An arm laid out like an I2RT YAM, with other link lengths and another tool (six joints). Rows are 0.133 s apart.
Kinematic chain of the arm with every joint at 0, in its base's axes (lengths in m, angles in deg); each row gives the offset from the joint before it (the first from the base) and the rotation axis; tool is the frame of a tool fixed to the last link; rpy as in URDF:
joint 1: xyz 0 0 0.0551 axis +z
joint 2: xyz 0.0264 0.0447 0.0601 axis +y
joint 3: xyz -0.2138 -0.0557 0 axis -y
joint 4: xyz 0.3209 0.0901 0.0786 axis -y
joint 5: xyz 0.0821 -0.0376 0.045 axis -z
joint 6: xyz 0.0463 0 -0.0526 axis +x
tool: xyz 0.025 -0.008 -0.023 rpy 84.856 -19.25 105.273
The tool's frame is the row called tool.
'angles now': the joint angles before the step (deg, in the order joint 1, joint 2, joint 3, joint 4, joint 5, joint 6). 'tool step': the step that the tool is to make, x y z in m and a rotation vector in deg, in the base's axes. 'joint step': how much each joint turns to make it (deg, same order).
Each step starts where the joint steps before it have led.
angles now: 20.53 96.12 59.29 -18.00 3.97 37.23
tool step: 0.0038 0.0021 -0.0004 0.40 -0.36 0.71
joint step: 0.01 0.91 0.80 0.61 -0.61 -0.43
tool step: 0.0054 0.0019 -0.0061 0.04 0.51 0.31
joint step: -0.07 2.36 1.54 0.37 -0.40 -0.19
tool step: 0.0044 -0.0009 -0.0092 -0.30 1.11 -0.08
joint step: -0.35 2.53 1.34 0.05 -0.24 -0.16
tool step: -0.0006 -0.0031 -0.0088 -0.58 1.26 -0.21
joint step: -0.35 1.28 0.06 -0.15 0.02 -0.18
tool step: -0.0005 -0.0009 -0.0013 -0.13 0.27 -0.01
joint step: -0.09 0.10 -0.08 -0.12 -0.02 -0.08
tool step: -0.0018 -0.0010 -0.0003 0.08 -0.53 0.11
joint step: -0.03 -0.74 -1.02 0.81 0.01 -0.18
